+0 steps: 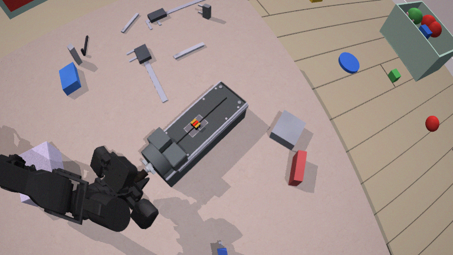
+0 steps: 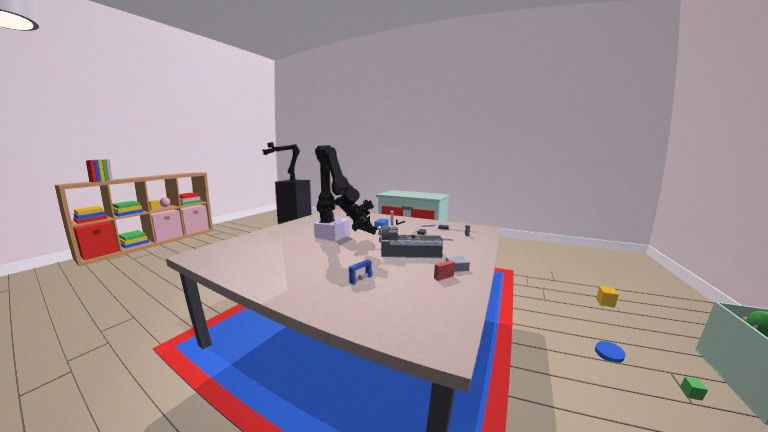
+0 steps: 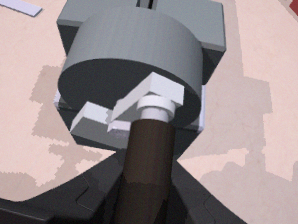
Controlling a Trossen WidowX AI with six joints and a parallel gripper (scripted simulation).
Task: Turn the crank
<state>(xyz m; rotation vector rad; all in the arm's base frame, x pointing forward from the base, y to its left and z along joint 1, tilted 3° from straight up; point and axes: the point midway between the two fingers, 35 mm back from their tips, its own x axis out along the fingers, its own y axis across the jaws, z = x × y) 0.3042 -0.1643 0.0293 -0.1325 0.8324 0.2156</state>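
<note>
Now: the dark brown crank handle 20 mm behind my gripper tip and 20 mm above it. The rest, counted from my gripper tip: red pointer: 160 mm ahead, 50 mm to the left, 10 mm below; then red block: 310 mm ahead, 150 mm to the right, 70 mm below; then grey block: 360 mm ahead, 60 mm to the right, 80 mm below.
</note>
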